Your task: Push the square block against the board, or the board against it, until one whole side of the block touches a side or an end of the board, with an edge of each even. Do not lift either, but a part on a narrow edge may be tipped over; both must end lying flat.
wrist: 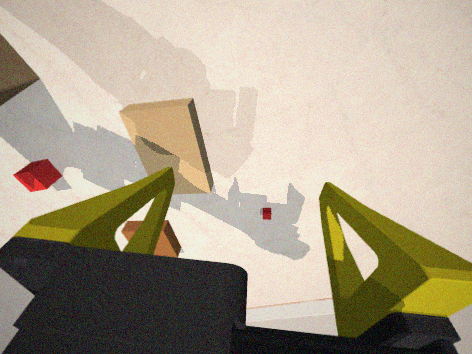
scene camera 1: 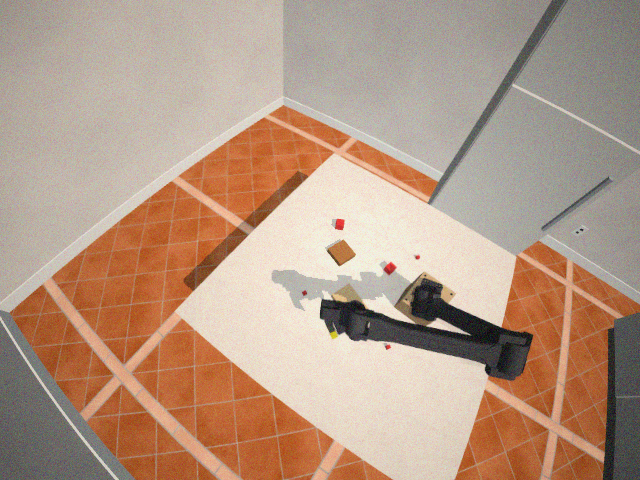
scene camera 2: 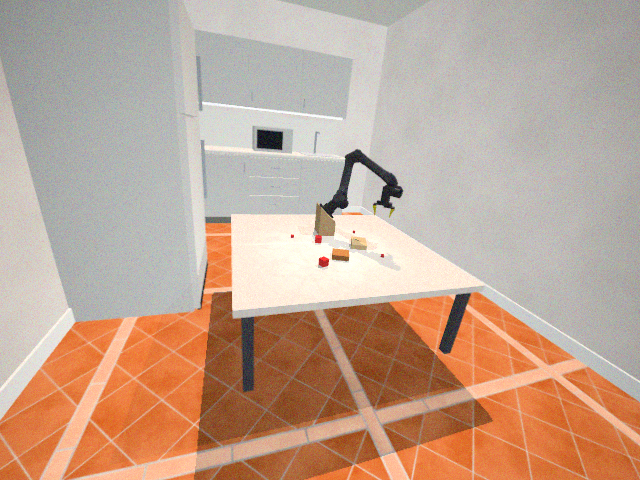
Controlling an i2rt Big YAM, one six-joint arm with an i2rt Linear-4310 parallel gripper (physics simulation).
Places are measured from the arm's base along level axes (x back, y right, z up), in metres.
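Pixels of known places: gripper, fingertip midpoint: [wrist: 247, 182] [scene camera 1: 343, 326] [scene camera 2: 381, 216]; arm's base, origin of the base link: [scene camera 1: 427, 294] [scene camera 2: 325, 211].
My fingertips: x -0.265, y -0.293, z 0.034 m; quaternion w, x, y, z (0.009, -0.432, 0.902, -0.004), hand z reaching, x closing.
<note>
Ahead of a thing's pixels: the offset from my fingertips to its top centre. Level surfaces: height alone.
The brown-orange square block {dx -0.148, dy +0.370, dz -0.163 m} [scene camera 1: 341, 252] [scene camera 2: 340, 254] lies flat on the table, and part of it shows behind a finger in the wrist view [wrist: 166, 241]. The tan board {dx -0.005, dy +0.156, dz -0.163 m} [scene camera 1: 346, 292] [scene camera 2: 358, 244] [wrist: 172, 132] lies flat nearer the arm's base, apart from the block and at an angle to it. The arm hides part of the board in scene camera 1. My gripper [scene camera 2: 383, 213] [wrist: 247, 182] is open and empty, high above the table and off to one side of both parts. In scene camera 1 one yellow finger shows below the wrist; the other is hidden.
Larger red cubes stand beyond the block {dx -0.226, dy +0.516, dz -0.153 m} [scene camera 1: 339, 224] [scene camera 2: 323, 261] and near the arm's base [scene camera 1: 389, 268] [scene camera 2: 317, 239] [wrist: 38, 175]. Small red cubes {dx -0.206, dy +0.103, dz -0.177 m} [scene camera 1: 304, 292] [scene camera 2: 382, 255] [wrist: 267, 213] lie about the table {dz -0.193 m} [scene camera 1: 392, 408] [scene camera 2: 273, 289]. The tan base mount [scene camera 2: 324, 222] stands behind the board.
</note>
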